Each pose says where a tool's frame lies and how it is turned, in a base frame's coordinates. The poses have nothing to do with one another.
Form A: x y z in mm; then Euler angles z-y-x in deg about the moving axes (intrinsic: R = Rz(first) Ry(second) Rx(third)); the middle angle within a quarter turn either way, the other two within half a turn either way.
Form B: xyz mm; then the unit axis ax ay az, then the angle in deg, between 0 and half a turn. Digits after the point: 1 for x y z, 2 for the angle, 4 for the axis.
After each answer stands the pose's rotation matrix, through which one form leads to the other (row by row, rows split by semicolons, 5 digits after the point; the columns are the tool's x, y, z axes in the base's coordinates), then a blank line. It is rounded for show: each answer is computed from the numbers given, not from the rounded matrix.
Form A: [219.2 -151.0 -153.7 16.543 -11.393 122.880]
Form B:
[219.2 -151.0 -153.7 0.9807 0.0886 0.1741 125.45]
0.93972 -0.00445 0.34192; 0.27912 -0.56765 -0.77451; 0.19754 0.82326 -0.53218

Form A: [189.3 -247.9 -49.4 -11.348 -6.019 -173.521]
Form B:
[189.3 -247.9 -49.4 -0.9937 0.0957 -0.0578 174.16]
0.97505 -0.18391 0.12435; -0.19568 -0.97652 0.09013; 0.10486 -0.11222 -0.98814

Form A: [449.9 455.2 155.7 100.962 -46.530 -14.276]
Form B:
[449.9 455.2 155.7 0.2921 -0.4292 0.8547 103.67]
-0.13082 -0.98547 -0.10835; 0.67542 -0.00859 -0.73738; 0.72573 -0.16965 0.66673

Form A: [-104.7 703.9 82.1 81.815 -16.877 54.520]
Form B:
[-104.7 703.9 82.1 0.5456 0.2526 0.7991 103.29]
0.13624 -0.60816 0.78203; 0.94718 -0.15137 -0.28272; 0.29032 0.77925 0.55542

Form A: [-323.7 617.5 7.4 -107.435 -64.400 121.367]
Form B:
[-323.7 617.5 7.4 0.2883 -0.9546 -0.0752 103.41]
-0.12946 -0.26588 -0.95527; -0.41223 0.89061 -0.19202; 0.90183 0.36894 -0.22491

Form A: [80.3 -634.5 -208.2 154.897 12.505 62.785]
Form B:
[80.3 -634.5 -208.2 0.0224 0.5414 0.8405 152.25]
-0.88406 -0.36839 0.28761; 0.41418 -0.33244 0.84731; -0.21652 0.86820 0.44648

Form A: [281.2 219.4 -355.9 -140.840 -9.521 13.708]
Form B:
[281.2 219.4 -355.9 -0.0402 -0.1486 -0.9881 140.14]
-0.76470 0.64389 -0.02504; -0.62279 -0.72855 0.28522; 0.16541 0.23371 0.95813

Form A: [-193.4 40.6 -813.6 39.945 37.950 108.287]
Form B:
[-193.4 40.6 -813.6 0.8275 0.5566 -0.0738 104.73]
0.60455 0.64913 0.46169; 0.50629 0.13434 -0.85184; -0.61497 0.74872 -0.24743

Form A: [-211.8 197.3 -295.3 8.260 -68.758 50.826]
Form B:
[-211.8 197.3 -295.3 0.5672 -0.7027 0.4296 86.88]
0.35855 -0.80582 -0.47128; 0.05205 0.52132 -0.85177; 0.93206 0.28087 0.22886

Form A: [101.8 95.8 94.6 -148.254 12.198 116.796]
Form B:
[101.8 95.8 94.6 0.2856 -0.8006 -0.5267 173.64]
-0.83119 -0.39758 -0.38865; -0.51428 0.28413 0.80919; -0.21129 0.87246 -0.44064

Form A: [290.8 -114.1 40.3 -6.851 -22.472 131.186]
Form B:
[290.8 -114.1 40.3 0.9748 -0.1470 0.1681 130.94]
0.91747 -0.36416 0.16013; -0.11023 -0.61949 -0.77723; 0.38223 0.69543 -0.60850

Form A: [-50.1 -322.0 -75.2 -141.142 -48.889 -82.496]
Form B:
[-50.1 -322.0 -75.2 0.4933 -0.4627 0.7366 176.61]
-0.51201 -0.49974 0.69864; -0.41252 -0.57035 -0.71030; 0.75344 -0.65189 0.08587

